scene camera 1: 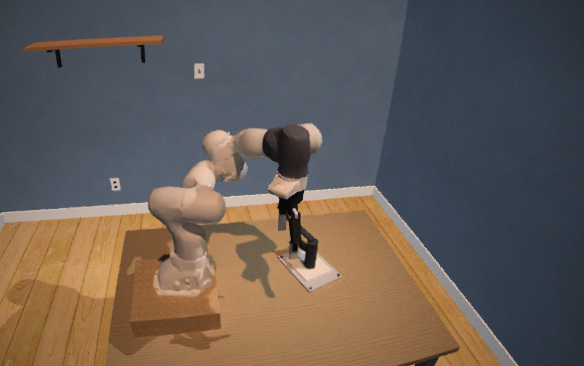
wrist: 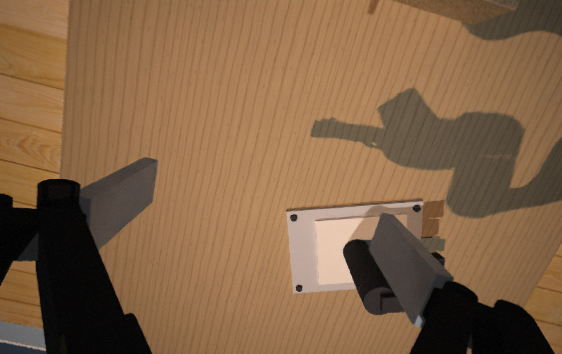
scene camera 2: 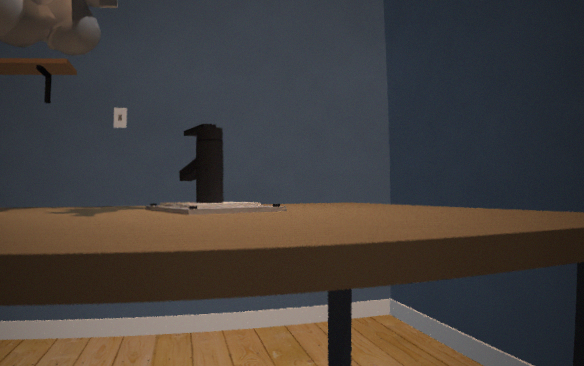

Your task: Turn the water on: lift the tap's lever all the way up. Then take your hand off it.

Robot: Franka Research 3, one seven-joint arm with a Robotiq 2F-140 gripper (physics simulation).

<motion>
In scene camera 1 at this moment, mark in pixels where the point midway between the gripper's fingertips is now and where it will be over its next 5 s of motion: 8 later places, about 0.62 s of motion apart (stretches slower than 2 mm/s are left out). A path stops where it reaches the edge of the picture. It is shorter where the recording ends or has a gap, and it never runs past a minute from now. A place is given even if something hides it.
My gripper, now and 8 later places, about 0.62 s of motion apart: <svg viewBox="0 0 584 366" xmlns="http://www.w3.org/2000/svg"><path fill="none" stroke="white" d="M287 243L300 241L295 244L294 244L304 247L293 234L267 213L263 215L261 215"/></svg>
</motion>
